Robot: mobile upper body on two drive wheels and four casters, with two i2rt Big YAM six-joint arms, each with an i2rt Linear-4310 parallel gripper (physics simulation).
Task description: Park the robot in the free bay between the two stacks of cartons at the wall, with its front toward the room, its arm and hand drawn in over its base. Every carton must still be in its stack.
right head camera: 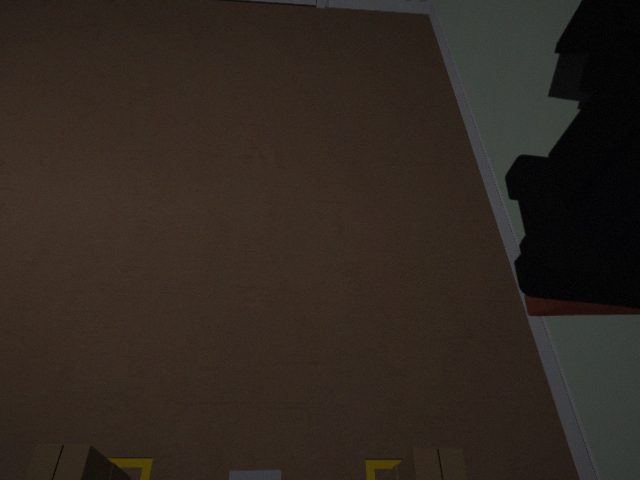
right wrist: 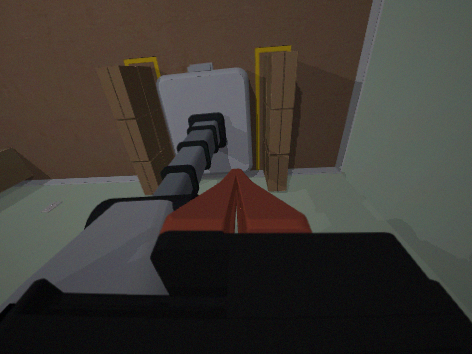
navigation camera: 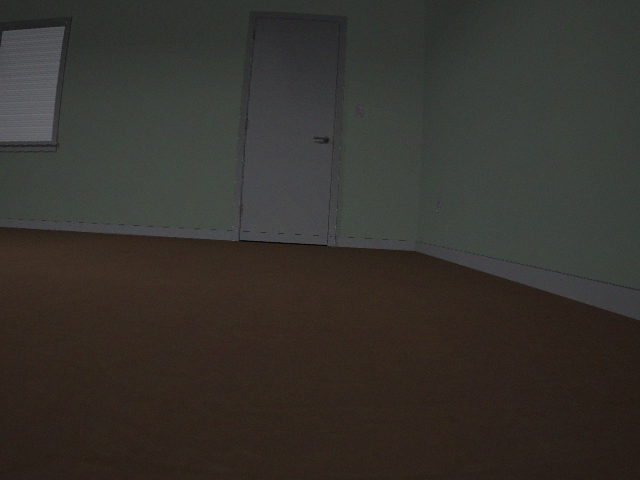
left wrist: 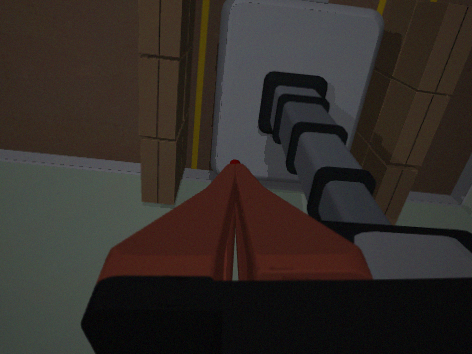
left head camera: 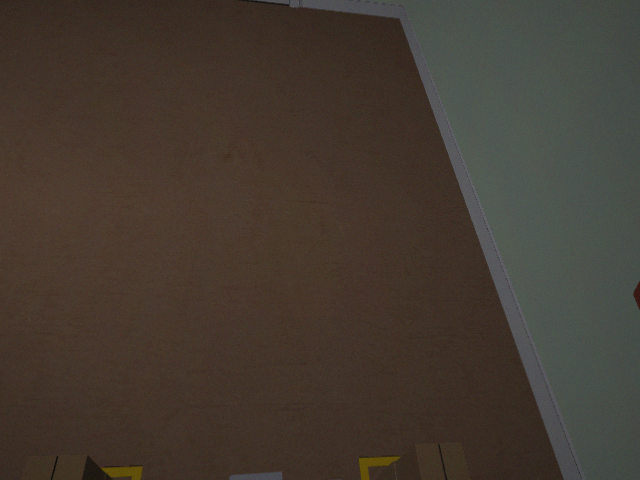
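The pale grey robot base stands between the left carton stack and the right carton stack. Both stacks look upright, their cartons one on another. Yellow floor tape shows beside the base. The base's rear is close to the wall skirting. My left gripper is shut and empty, its tips seen against the base's rear edge. My right gripper is shut and empty, seen against the rear edge too.
The navigation camera faces into the room, toward a grey door and a window. A side wall runs along the picture's right. A brown slanted object shows at the left edge of the right wrist view.
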